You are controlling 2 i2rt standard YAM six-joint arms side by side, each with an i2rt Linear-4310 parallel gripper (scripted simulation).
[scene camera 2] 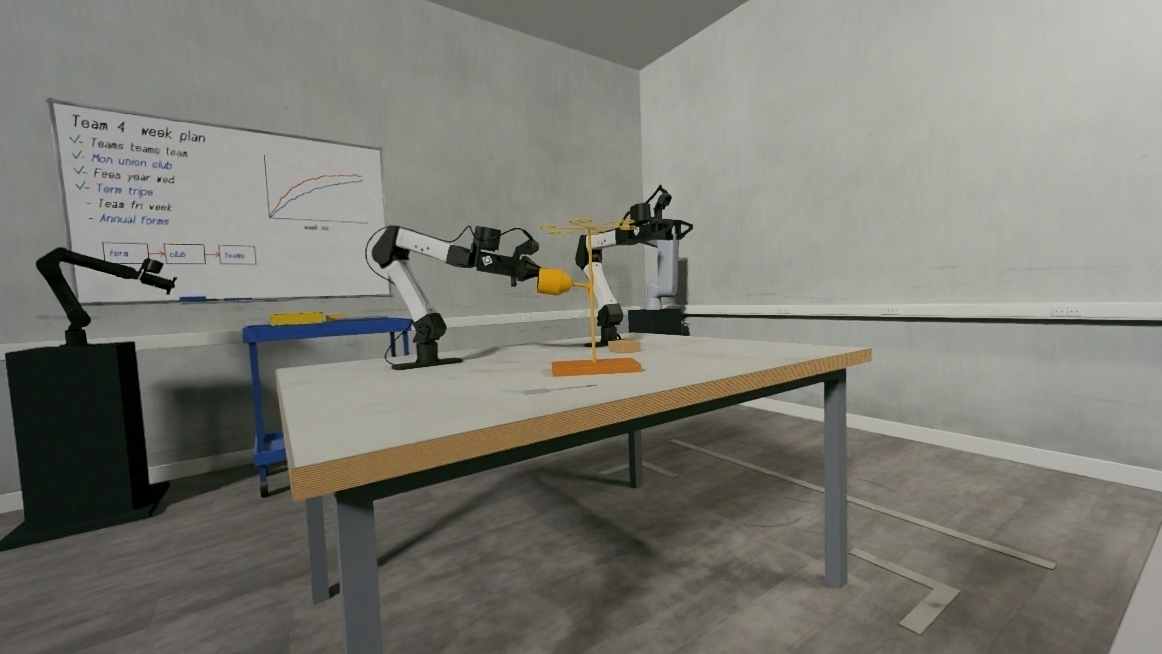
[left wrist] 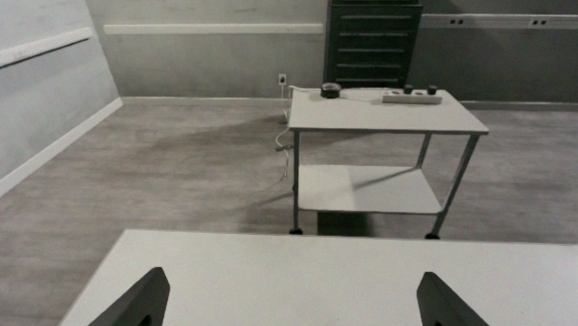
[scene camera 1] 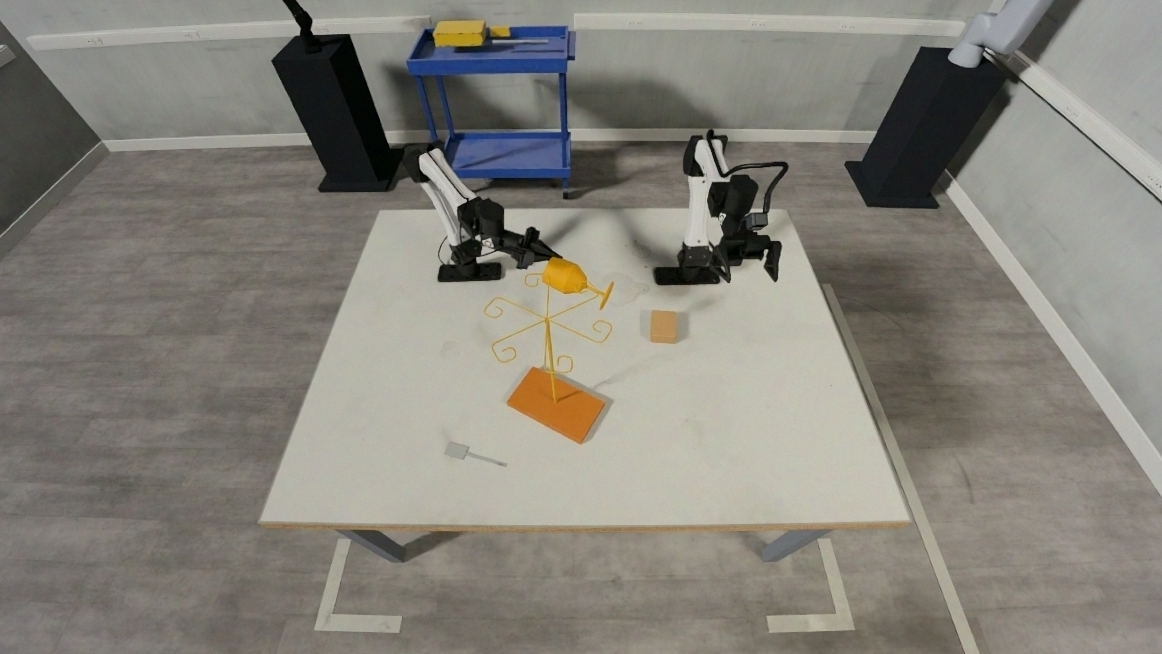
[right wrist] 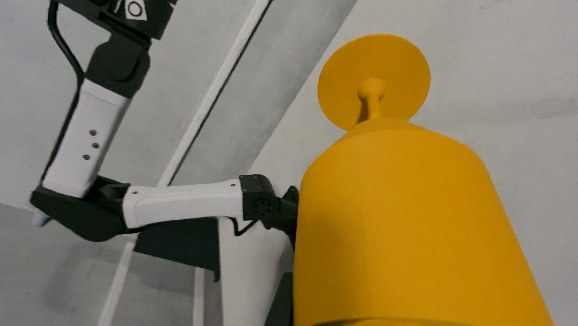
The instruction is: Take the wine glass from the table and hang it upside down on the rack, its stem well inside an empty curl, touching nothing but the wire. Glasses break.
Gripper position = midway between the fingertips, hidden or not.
In view: my left gripper (scene camera 1: 753, 281), my right gripper (scene camera 2: 545, 272), a yellow wine glass (scene camera 1: 564, 275), a tan block (scene camera 1: 662, 323) and a yellow wire rack (scene camera 1: 571, 412).
The yellow wine glass is seen too in scene camera 2 (scene camera 2: 555, 282) and in the right wrist view (right wrist: 392, 217). The yellow wire rack also shows in scene camera 2 (scene camera 2: 616, 365). My left gripper also shows in scene camera 2 (scene camera 2: 682, 225) and in the left wrist view (left wrist: 291, 278). The left wrist view does not show the yellow wine glass: it is out of frame. The left wrist view does not show the tan block: it is out of frame.
